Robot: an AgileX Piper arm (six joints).
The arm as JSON. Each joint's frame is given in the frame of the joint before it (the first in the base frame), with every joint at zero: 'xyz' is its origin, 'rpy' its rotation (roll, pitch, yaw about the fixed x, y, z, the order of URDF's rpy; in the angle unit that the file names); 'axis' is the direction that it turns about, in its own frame. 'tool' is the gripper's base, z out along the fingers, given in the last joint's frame.
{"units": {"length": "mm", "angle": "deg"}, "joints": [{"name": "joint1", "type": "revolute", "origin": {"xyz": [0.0, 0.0, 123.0], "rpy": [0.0, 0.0, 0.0]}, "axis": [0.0, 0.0, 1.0]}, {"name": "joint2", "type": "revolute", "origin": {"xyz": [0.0, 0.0, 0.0], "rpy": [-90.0, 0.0, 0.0]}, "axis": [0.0, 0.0, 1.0]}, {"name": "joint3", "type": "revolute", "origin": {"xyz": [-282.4, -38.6, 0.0], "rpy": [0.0, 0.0, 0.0]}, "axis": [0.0, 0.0, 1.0]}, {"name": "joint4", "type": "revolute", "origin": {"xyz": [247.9, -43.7, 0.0], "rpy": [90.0, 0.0, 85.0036]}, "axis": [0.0, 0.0, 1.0]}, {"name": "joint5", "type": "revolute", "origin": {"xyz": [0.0, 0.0, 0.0], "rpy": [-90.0, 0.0, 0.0]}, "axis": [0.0, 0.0, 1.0]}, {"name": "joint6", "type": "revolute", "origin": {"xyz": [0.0, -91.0, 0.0], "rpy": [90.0, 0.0, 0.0]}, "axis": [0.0, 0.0, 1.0]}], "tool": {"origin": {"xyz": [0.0, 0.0, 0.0], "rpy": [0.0, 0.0, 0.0]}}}
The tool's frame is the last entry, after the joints.
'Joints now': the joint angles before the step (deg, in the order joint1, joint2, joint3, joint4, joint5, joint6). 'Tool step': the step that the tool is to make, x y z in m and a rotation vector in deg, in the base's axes. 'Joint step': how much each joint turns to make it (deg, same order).
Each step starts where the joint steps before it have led.
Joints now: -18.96 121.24 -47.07 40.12 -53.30 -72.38
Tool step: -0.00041 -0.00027 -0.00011 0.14 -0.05 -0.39
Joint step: 0.00 0.00 -0.01 0.42 0.00 0.00
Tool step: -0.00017 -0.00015 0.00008 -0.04 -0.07 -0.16
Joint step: 0.00 0.00 0.01 0.14 -0.11 0.00
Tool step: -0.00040 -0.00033 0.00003 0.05 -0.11 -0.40
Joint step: 0.00 0.00 0.00 0.40 -0.11 0.01
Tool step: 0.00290 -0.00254 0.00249 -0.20 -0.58 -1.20
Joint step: 0.00 0.07 -1.08 1.56 0.00 -0.73
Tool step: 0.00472 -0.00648 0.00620 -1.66 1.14 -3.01
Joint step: 0.00 0.00 -2.47 5.14 0.01 -5.25
